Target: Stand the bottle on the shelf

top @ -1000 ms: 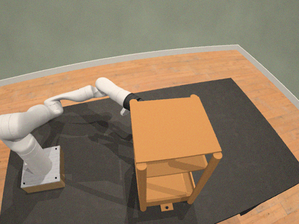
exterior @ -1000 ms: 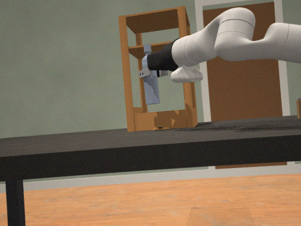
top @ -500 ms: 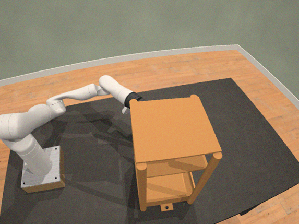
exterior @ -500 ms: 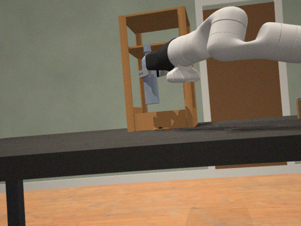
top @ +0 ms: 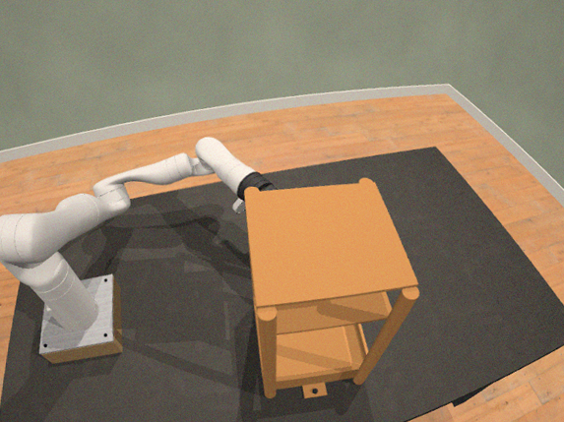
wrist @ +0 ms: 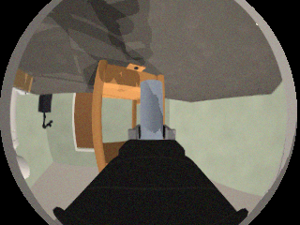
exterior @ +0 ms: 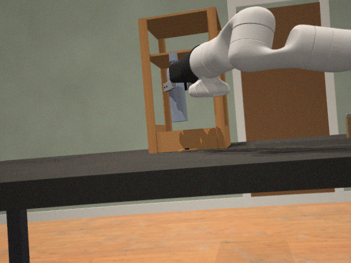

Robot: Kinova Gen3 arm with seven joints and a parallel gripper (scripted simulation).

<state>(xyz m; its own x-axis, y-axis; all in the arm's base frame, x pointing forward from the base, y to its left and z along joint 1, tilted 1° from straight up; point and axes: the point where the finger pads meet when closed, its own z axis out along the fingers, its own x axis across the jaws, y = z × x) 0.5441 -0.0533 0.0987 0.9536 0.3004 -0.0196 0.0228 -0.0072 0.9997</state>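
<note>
The bottle lies 2 cm above my hand. The rest, counted from my hand: shelving unit: 6 cm behind, 19 cm to the right, 2 cm above.
</note>
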